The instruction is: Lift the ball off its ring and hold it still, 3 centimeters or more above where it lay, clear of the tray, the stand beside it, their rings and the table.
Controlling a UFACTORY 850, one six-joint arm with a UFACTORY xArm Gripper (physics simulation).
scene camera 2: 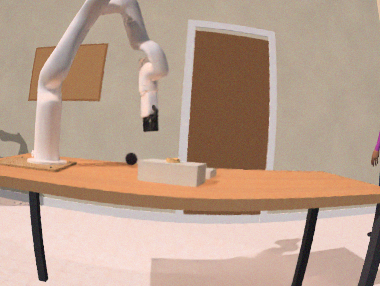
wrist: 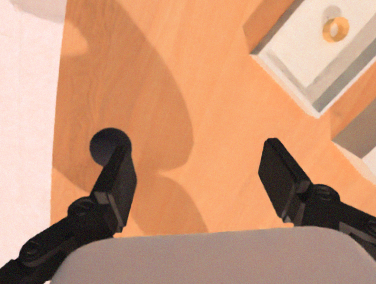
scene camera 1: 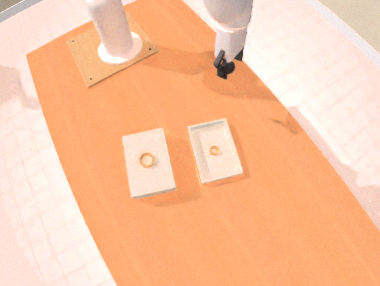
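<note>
The dark ball [scene camera 1: 229, 67] [scene camera 2: 131, 159] [wrist: 106, 144] lies on the table near its long edge, away from both rings. My gripper [scene camera 1: 231, 64] [scene camera 2: 151, 124] [wrist: 197, 159] is open and empty, well above the table. In the wrist view the left finger overlaps the ball's lower right part, so the ball is not centred between the fingers. The pale tray [scene camera 1: 222, 178] [scene camera 2: 211, 173] [wrist: 287, 87] holds a small orange ring [scene camera 1: 210, 150] [wrist: 343, 30]. The pale stand [scene camera 1: 152, 181] [scene camera 2: 170, 172] [wrist: 361, 131] beside it bears a larger orange ring [scene camera 1: 140, 161] [scene camera 2: 173, 160]. Neither ring bears a ball.
The wooden table [scene camera 1: 200, 230] [scene camera 2: 265, 182] [wrist: 215, 100] carries the arm's base board [scene camera 1: 84, 57] [scene camera 2: 15, 162] at one end. The arm's shadow falls around the ball. The floor [wrist: 25, 125] shows past the table edge, left of the ball in the wrist view.
</note>
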